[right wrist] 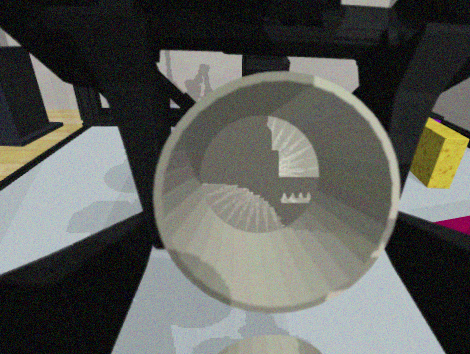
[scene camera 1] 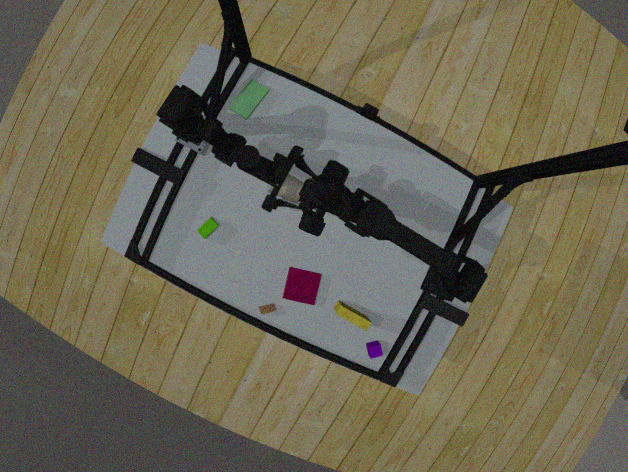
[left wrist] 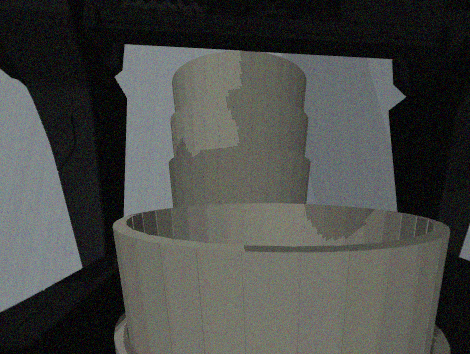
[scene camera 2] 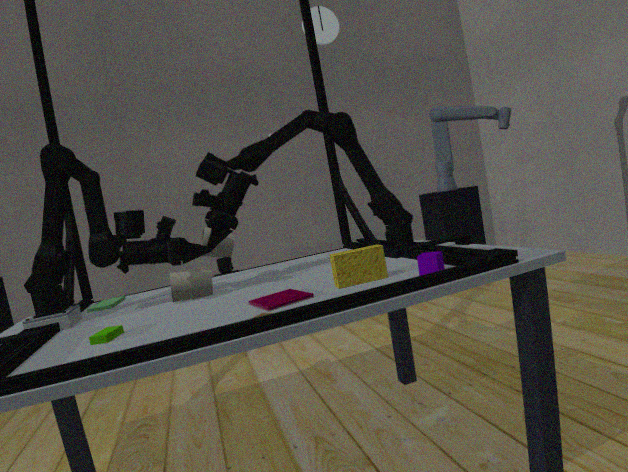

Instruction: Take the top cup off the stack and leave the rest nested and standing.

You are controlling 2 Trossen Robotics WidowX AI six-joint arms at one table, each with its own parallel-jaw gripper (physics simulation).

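Seen in the pictures: left gripper, between the fingertips: (right wrist: 269,248) (left wrist: 265,253) (scene camera 2: 206,250); right gripper, between the fingertips: (right wrist: 265,220) (left wrist: 268,300) (scene camera 2: 211,248); left arm's base, origin of its link: (scene camera 1: 441,281) (scene camera 2: 401,245); right arm's base, origin of its link: (scene camera 2: 51,312).
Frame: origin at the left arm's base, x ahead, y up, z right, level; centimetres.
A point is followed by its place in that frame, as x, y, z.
Observation:
My left gripper (scene camera 2: 219,253) is shut on a beige cup (scene camera 1: 291,189) (scene camera 2: 222,248) (left wrist: 265,288) @[49.7, 14.7, 6.1] (right wrist: 276,197) @[47.2, 8.9, 5.8] and holds it tilted in the air, clear above the rest of the stack. The remaining nested cups (scene camera 2: 191,285) (left wrist: 238,140) stand upright on the table below; their rim also shows at the bottom of the right wrist view (right wrist: 269,345) @[51.4, 4.0, 6.4]. My right gripper (scene camera 1: 283,179) is open, level with the lifted cup. Its fingers stand on either side of that cup without touching it.
A light green tile (scene camera 1: 248,98) @[79.7, -1.2, 27.4] (scene camera 2: 104,303) @[80.0, -1.1, 26.0], a lime block (scene camera 1: 207,228) @[73.9, -0.7, -14.5] (scene camera 2: 106,333) @[73.6, -0.6, -16.6], a magenta tile (scene camera 1: 302,285) @[40.5, -1.3, -18.6] (scene camera 2: 280,299) @[40.9, -1.3, -20.9], a yellow sponge (scene camera 1: 351,315) @[24.2, 4.8, -20.1] (scene camera 2: 359,265) @[23.5, 1.7, -22.0], a purple cube (scene camera 1: 374,349) @[11.6, 1.8, -28.2] (scene camera 2: 430,262) @[12.1, 0.5, -30.4] and a small tan block (scene camera 1: 267,308) @[47.4, -1.3, -29.6] lie on the table. A black frame rail (scene camera 1: 218,304) @[61.8, -0.3, -34.7] runs around it.

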